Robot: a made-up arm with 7 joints. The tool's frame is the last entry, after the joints.
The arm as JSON. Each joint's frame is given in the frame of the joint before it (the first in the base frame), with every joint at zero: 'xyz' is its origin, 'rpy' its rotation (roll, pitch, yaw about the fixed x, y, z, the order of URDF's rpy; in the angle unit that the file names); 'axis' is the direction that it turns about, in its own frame. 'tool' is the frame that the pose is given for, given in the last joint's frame.
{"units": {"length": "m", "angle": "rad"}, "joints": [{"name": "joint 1", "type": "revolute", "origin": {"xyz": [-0.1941, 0.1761, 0.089], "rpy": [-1.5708, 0.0, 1.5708]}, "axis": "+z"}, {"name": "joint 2", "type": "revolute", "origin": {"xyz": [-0.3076, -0.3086, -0.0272], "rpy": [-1.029, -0.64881, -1.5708]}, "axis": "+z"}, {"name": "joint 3", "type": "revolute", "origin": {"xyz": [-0.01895, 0.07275, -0.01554], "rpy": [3.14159, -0.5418, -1.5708]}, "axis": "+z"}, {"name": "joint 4", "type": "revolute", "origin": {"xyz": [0.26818, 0.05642, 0.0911], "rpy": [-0.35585, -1.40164, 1.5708]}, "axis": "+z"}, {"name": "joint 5", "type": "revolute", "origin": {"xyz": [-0.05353, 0.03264, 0.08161], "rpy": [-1.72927, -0.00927, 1.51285]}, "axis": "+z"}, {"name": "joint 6", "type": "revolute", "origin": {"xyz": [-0.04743, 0.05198, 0.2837], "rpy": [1.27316, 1.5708, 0.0]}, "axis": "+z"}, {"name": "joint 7", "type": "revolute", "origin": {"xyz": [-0.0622, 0.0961, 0.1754], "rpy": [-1.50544, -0.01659, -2.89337]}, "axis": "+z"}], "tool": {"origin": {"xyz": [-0.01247, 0.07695, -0.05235], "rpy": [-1.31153, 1.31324, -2.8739]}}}
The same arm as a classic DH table. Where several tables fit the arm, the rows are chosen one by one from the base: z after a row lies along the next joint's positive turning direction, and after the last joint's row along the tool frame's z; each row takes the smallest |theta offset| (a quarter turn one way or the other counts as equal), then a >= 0, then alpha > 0; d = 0 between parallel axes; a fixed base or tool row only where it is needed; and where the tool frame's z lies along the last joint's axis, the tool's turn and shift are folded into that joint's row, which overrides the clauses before.
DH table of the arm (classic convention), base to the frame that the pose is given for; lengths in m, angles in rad. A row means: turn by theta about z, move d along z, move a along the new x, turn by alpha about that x. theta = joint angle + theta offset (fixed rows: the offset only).
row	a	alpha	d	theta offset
base (fixed)	0.1761	-1.5708	0.0890	1.5708
joint 1	0.1849	-1.1474	0.3447	-1.2220
joint 2	-0.0189	2.5998	-0.5692	-0.7245
joint 3	0.2310	1.4123	-0.0264	1.2102
joint 4	-0.0294	1.7293	-0.0588	0.0000
joint 5	0.0301	-1.5708	0.3398	0.2882
joint 6	0.0366	-1.5054	0.1189	-1.3215
joint 7	-0.0112	1.5054	-0.1560	0.0000
tool (fixed)	0.0000	0.0000	-0.0773	-1.8201

